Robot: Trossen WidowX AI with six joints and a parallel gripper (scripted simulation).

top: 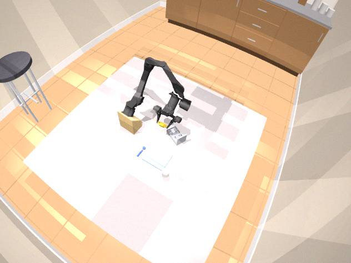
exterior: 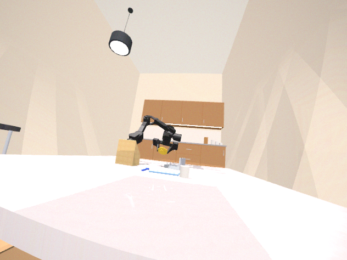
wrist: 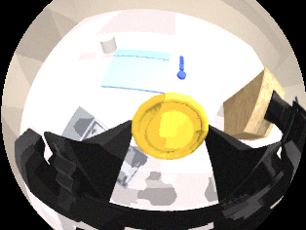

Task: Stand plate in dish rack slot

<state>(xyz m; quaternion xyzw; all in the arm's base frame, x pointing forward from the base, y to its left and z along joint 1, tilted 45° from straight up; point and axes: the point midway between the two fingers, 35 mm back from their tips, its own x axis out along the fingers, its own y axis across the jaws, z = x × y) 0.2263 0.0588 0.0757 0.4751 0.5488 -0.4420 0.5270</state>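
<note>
Now: the dish rack 8 cm below my gripper tip, 8 cm ahead of it and 5 cm to the left of it. Round my gripper tip: blue spoon: 17 cm to the right, 10 cm below, 3 cm behind; then light blue mat: 15 cm to the right, 10 cm below, 8 cm ahead; then yellow plate: 1 cm above.
</note>
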